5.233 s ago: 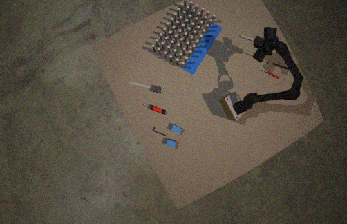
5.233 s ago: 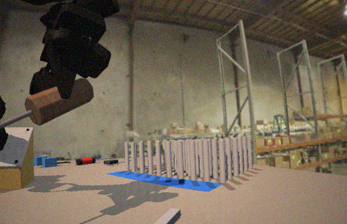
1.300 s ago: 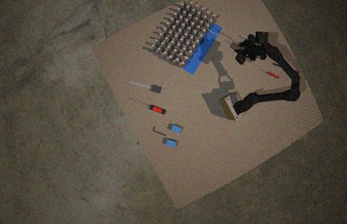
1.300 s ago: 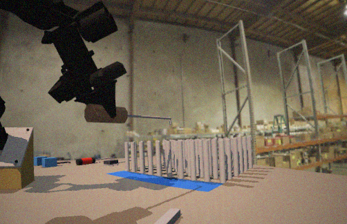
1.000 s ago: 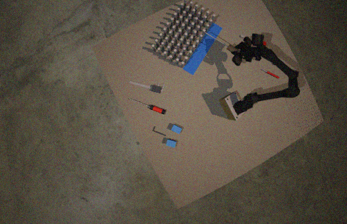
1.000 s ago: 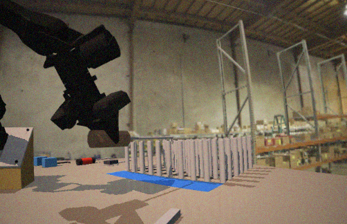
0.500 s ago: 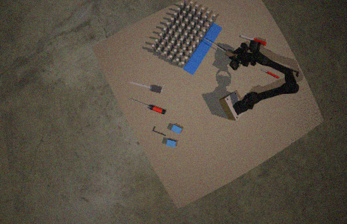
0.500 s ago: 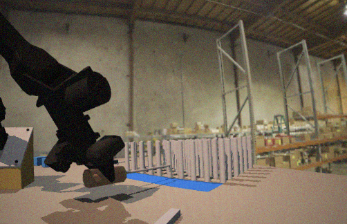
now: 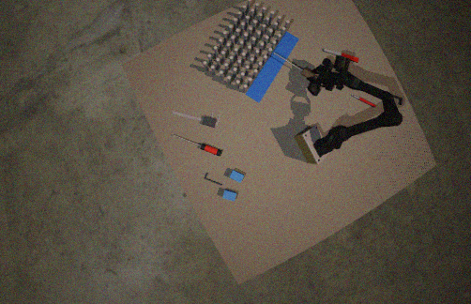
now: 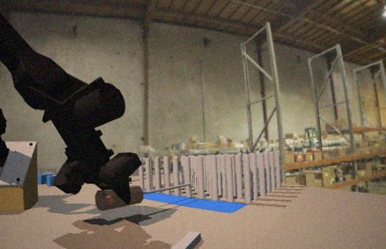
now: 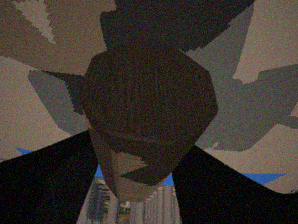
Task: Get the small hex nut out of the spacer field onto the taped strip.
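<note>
The blue taped strip is 140 mm ahead of my gripper tip, 120 mm to the left of it and 30 mm below it. The rest, counted from my gripper tip: wooden-handled tool 90 mm ahead, 50 mm to the left.
</note>
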